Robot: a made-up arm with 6 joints.
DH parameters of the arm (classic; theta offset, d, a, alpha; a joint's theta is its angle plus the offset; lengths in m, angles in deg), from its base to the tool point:
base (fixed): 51.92 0 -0.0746 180
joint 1: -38.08 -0.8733 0.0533 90
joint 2: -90 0.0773 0.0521 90
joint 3: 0 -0.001 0.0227 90
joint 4: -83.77 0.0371 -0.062 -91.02
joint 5: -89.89 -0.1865 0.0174 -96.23
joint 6: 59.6 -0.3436 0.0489 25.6
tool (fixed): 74.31 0.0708 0 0
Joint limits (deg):
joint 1: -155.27..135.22
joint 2: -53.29..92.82
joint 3: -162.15..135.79
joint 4: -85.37..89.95
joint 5: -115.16..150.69
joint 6: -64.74..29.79
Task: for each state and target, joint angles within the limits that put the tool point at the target. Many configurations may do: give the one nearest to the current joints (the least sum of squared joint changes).
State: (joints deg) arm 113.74 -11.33 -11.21 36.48 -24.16 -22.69
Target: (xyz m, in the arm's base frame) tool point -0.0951 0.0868 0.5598
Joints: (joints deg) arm 94.83 -26.44 -21.19 18.95 -13.98 -7.54
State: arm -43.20 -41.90 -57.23 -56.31 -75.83 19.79
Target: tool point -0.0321 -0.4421 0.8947
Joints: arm -35.40 -38.03 -24.41 -69.45 -67.88 26.85
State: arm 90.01 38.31 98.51 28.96 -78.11 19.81
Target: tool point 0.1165 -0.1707 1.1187
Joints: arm 47.36 67.79 128.62 7.37 -52.67 6.69
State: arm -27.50 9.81 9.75 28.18 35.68 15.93
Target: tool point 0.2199 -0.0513 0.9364
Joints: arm -38.14 48.50 13.83 15.13 29.73 -9.88
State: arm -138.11 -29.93 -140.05 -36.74 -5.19 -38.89
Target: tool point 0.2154 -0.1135 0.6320
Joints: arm -113.84 -29.93 -141.76 -33.32 5.77 -45.12
